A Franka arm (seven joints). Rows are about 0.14 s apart.
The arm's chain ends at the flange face. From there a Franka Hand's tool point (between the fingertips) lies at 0.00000 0.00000 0.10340 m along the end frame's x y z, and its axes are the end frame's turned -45 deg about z.
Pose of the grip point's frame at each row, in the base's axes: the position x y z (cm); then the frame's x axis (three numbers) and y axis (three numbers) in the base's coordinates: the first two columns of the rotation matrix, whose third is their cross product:
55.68, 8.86, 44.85, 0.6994, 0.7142, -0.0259, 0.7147, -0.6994, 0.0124
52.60, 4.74, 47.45, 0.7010, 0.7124, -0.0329, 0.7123, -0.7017, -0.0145
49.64, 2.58, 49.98, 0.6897, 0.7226, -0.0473, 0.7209, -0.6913, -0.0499
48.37, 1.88, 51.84, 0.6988, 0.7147, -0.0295, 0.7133, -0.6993, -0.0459
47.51, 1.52, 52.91, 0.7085, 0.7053, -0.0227, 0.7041, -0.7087, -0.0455
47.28, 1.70, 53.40, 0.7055, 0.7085, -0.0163, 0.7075, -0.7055, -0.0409
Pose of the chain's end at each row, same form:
55.78, 9.14, 55.19, 0.9999, 0.0105, -0.0095, 0.0108, -0.9996, 0.0271
52.95, 4.88, 57.78, 0.9994, 0.0076, -0.0335, 0.0080, -0.9999, 0.0130
50.35, 2.58, 60.30, 0.9974, 0.0221, -0.0687, 0.0221, -0.9998, -0.0018
48.92, 1.77, 62.16, 0.9985, 0.0109, -0.0533, 0.0103, -0.9998, -0.0116
48.01, 1.35, 63.24, 0.9989, -0.0024, -0.0482, -0.0031, -0.9998, -0.0161
47.70, 1.52, 63.73, 0.9991, 0.0021, -0.0404, 0.0014, -0.9998, -0.0174

